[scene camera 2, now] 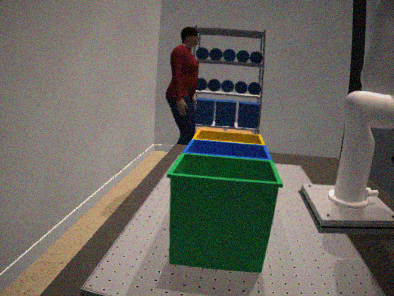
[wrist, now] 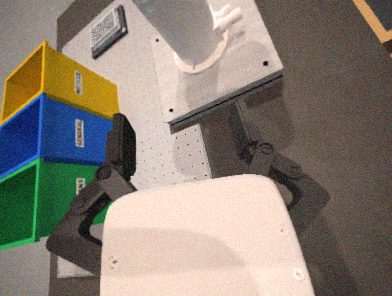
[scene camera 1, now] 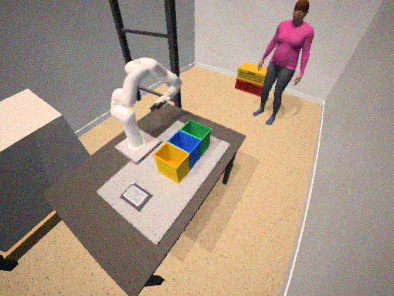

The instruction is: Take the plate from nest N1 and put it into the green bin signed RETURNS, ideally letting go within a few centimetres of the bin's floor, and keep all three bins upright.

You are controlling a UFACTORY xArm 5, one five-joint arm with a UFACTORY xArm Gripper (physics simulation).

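A light plate (scene camera 1: 136,195) (wrist: 105,31) lies in the dark-rimmed nest (scene camera 1: 144,203) (wrist: 123,31) at the near end of the pale board in scene view 1. The green bin (scene camera 1: 205,143) (scene camera 2: 222,225) (wrist: 55,200) stands upright at the far end of the bin row in that view; its sign is partly hidden by a finger in the wrist view. The blue bin (scene camera 1: 194,158) (scene camera 2: 227,149) (wrist: 60,132) and yellow bin (scene camera 1: 172,169) (scene camera 2: 229,136) (wrist: 97,95) stand upright beside it. My gripper (scene camera 1: 159,105) (wrist: 181,116) is open and empty, raised away from the plate, behind the bins in scene view 1.
The pale perforated board (scene camera 1: 160,220) (scene camera 2: 130,260) (wrist: 145,145) lies on the dark table (scene camera 1: 90,225). The arm's base plate (scene camera 1: 125,150) (scene camera 2: 350,212) (wrist: 240,75) stands beside the bins. A person (scene camera 1: 287,45) (scene camera 2: 184,72) stands beyond the table in each scene view.
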